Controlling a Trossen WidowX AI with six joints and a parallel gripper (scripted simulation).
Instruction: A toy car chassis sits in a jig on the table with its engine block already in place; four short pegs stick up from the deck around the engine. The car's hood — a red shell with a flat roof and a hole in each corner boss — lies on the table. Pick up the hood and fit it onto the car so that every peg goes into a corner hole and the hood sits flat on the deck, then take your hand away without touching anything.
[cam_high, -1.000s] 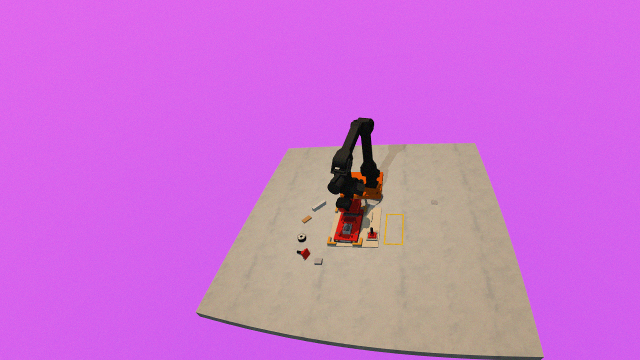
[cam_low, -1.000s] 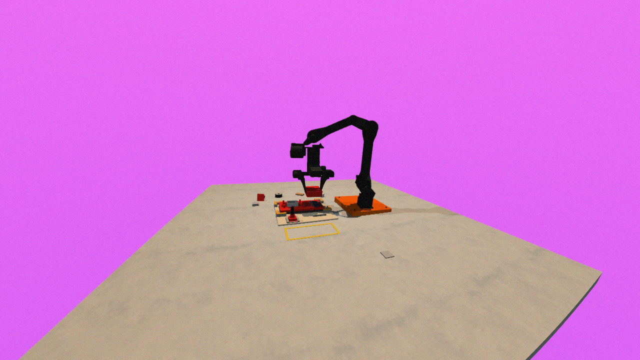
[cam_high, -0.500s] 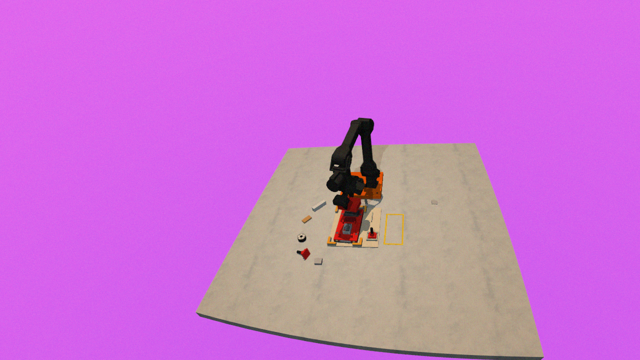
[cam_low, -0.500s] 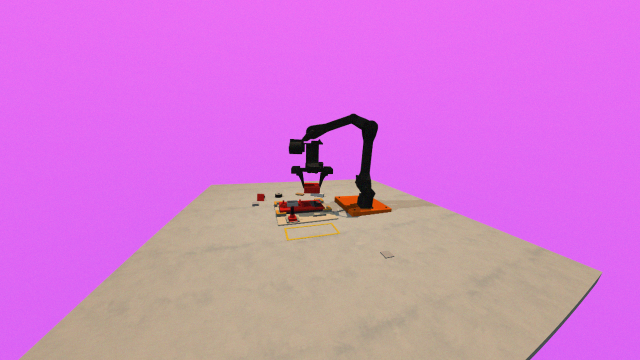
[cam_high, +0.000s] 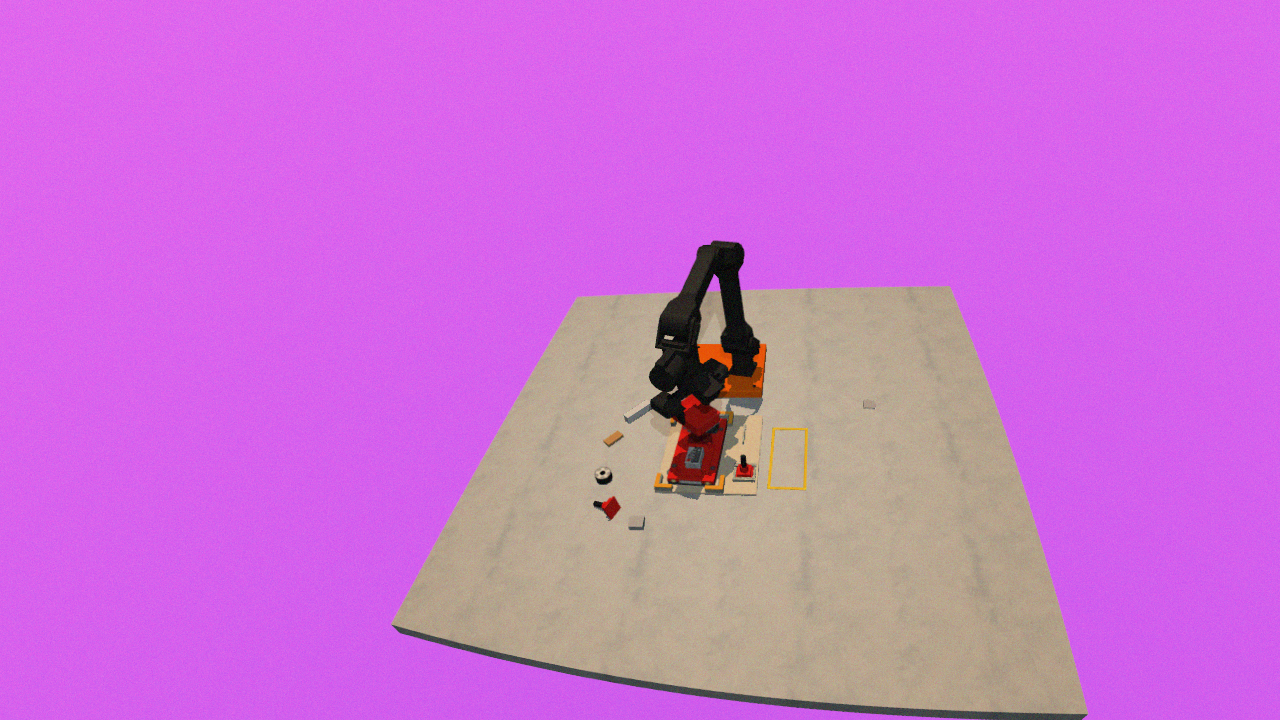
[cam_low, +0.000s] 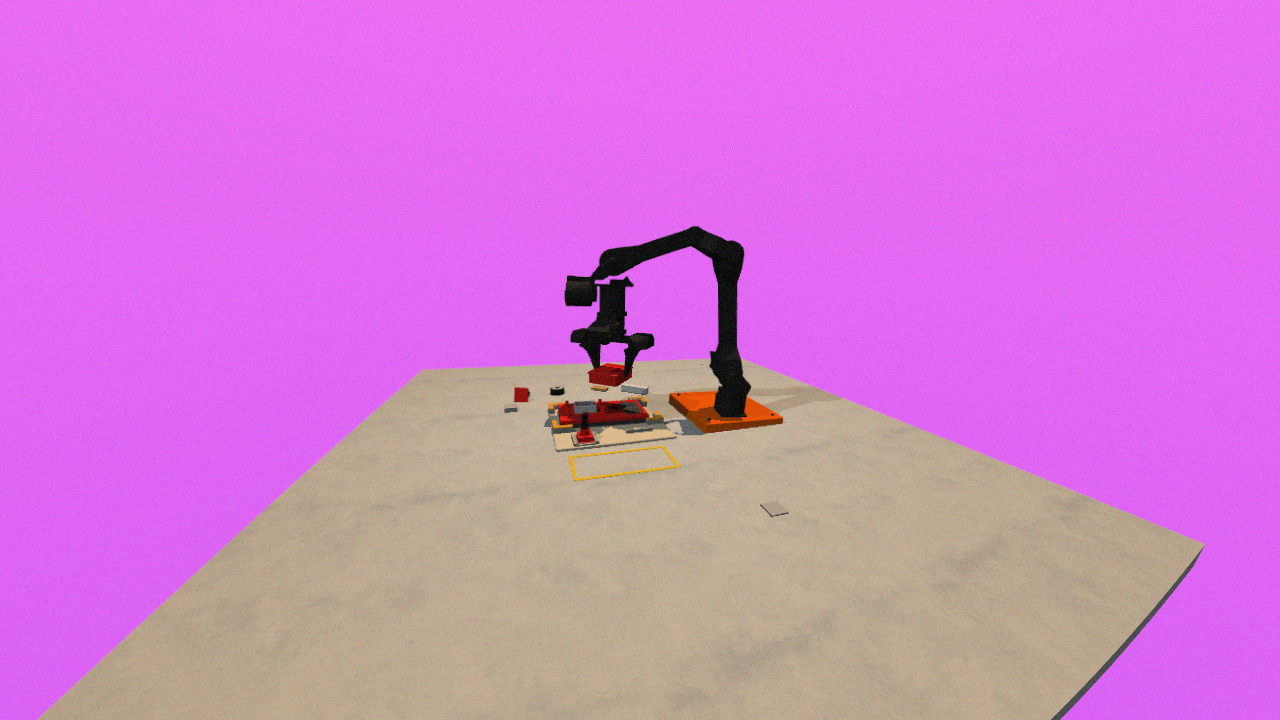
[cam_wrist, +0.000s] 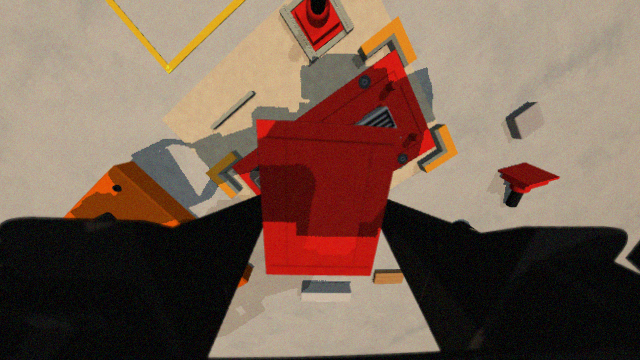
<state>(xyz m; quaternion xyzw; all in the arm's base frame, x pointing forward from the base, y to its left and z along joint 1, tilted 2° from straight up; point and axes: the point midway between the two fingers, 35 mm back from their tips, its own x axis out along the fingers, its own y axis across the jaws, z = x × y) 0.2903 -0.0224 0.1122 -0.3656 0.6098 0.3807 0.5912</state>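
Right now the grey engine block is 60 mm ahead of my gripper tip, 20 mm to the left of it and 80 mm below it. Round my gripper tip: jig: 20 mm ahead, 20 mm to the left, 100 mm below; then red hood: right at my gripper tip; then black wheel: 150 mm ahead, 190 mm to the right, 100 mm below.
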